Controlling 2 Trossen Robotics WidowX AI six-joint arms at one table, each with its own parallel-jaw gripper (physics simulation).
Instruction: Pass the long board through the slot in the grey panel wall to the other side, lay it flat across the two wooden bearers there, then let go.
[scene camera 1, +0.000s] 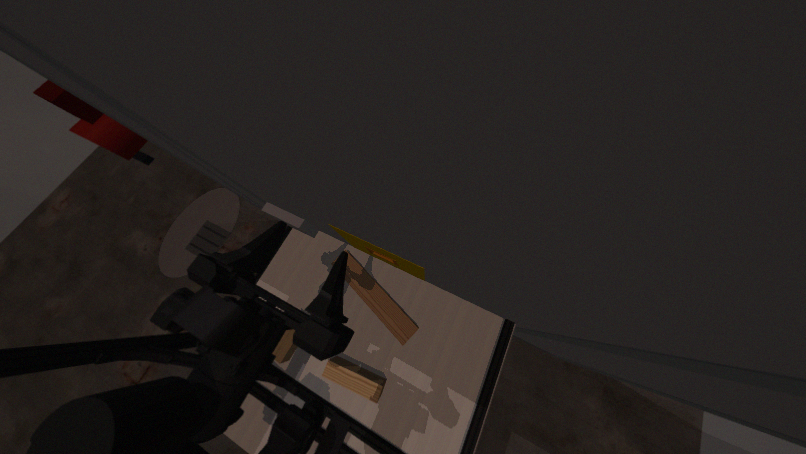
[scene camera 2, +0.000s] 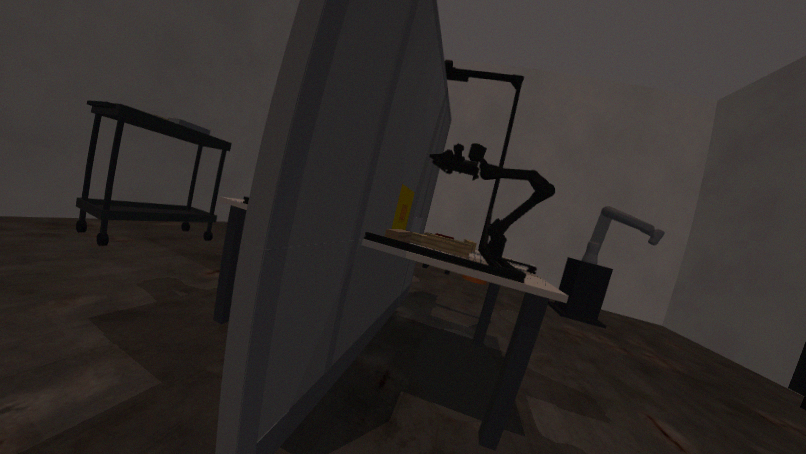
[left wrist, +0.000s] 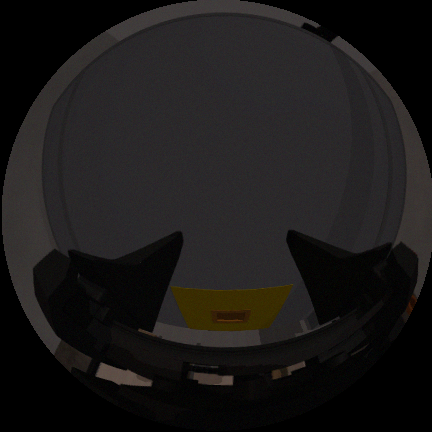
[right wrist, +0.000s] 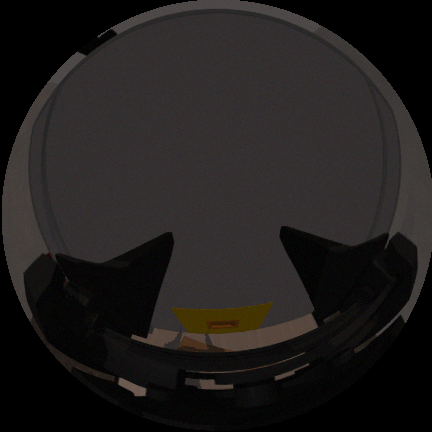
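Pixels of known places: left gripper, fingertip midpoint: (scene camera 2: 430, 158) (left wrist: 235, 236); right gripper, fingertip midpoint: (scene camera 1: 313, 236) (right wrist: 227, 234); left arm's base, link origin: (scene camera 2: 493, 255); right arm's base, link origin: (scene camera 1: 312, 416).
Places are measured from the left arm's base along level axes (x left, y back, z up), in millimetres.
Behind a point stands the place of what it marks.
The long brown board (scene camera 1: 389, 310) @(x 65, y -601, z 21 mm) (right wrist: 193, 343) @(x -100, y -534, z 20 mm) lies diagonally on the table in scene camera 1, one end near the slot (scene camera 1: 383, 257) @(x -8, y -482, z 62 mm) (left wrist: 230, 316) @(x -7, y -444, z 62 mm) (right wrist: 223, 324) @(x -3, y -476, z 62 mm) in the grey panel wall (scene camera 1: 564, 140) @(x 178, y -483, z 628 mm) (scene camera 2: 360, 169) @(x 507, y -432, z 166 mm) (left wrist: 215, 150) @(x 19, y -433, z 432 mm) (right wrist: 215, 150) @(x -6, y -482, z 510 mm). My right gripper (scene camera 1: 314, 239) @(x 0, y -540, z 442 mm) (right wrist: 227, 234) @(x 0, y -540, z 442 mm) is open and empty above the table, one finger overlapping the board's end in that view. My left gripper (scene camera 2: 431, 156) @(x 0, y -365, z 354 mm) (left wrist: 235, 236) @(x 0, y -365, z 354 mm) is open and empty, high above the other table, facing the wall. Pale wooden pieces (scene camera 2: 442, 242) @(x 156, y -214, z 13 mm) lie there; I cannot tell the two bearers apart.
A yellow plate (scene camera 1: 411, 270) @(x 81, y -484, z 83 mm) (scene camera 2: 399, 197) @(x 109, y -433, z 144 mm) (left wrist: 200, 305) @(x 62, y -431, z 139 mm) (right wrist: 192, 319) @(x -87, y -485, z 132 mm) surrounds the slot. Two wooden blocks, one (scene camera 1: 354, 378) @(x 62, y -778, z 44 mm) below the board and one (scene camera 1: 284, 345) @(x -151, y -806, z 25 mm) partly behind the right gripper, are on the table (scene camera 1: 462, 332) @(x 268, y -566, z -19 mm). A black cart (scene camera 2: 157, 130) stands beyond the wall.
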